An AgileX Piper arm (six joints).
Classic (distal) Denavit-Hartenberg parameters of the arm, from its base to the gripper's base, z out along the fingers. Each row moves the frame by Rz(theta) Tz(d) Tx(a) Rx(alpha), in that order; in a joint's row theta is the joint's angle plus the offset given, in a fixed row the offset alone. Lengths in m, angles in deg.
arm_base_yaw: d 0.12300; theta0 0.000; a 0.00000; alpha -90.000
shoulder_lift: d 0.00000; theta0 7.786; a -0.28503; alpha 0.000
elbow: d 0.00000; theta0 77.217; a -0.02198; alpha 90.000
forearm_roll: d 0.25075; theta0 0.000; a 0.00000; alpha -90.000
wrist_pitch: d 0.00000; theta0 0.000; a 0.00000; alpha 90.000
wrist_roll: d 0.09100; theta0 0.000; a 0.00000; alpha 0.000
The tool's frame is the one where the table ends.
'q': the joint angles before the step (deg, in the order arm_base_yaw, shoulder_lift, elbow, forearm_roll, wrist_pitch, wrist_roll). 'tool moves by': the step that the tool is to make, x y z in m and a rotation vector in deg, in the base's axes. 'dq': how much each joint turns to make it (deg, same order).
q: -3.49 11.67 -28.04 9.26 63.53 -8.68
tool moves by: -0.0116 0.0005 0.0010 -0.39 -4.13 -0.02
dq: 0.04 -4.42 0.01 -0.17 0.26 0.05
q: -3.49 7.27 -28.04 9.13 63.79 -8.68
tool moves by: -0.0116 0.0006 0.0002 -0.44 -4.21 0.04
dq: -0.01 -4.43 0.00 -0.09 0.21 -0.11
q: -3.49 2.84 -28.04 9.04 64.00 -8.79
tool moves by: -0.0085 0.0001 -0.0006 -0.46 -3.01 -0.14
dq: 0.00 -3.25 0.01 -0.31 0.21 0.01
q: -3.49 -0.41 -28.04 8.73 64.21 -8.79
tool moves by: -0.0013 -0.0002 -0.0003 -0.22 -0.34 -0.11
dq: -0.02 -0.48 0.01 -0.21 0.12 -0.02
